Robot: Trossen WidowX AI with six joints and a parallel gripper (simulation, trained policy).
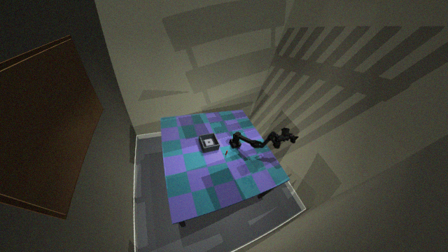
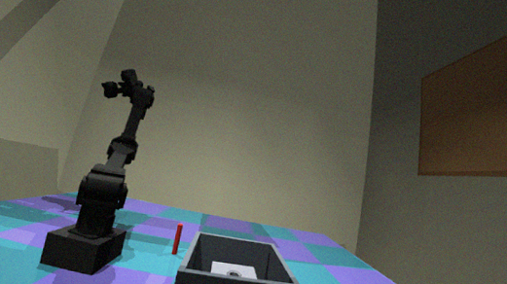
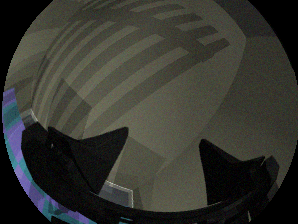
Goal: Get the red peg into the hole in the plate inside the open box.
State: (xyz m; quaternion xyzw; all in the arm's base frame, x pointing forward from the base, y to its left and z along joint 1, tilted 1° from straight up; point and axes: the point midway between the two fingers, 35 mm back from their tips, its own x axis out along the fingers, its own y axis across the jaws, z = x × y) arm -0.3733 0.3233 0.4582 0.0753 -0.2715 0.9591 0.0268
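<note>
Now: gripper tip 55 cm short of the red peg, 48 cm above it and 19 cm to the left of it. From my gripper tip the other things lie so: light grey plate: 73 cm ahead, 48 cm below, 34 cm to the right; dark box: 73 cm ahead, 50 cm below, 34 cm to the right.
</note>
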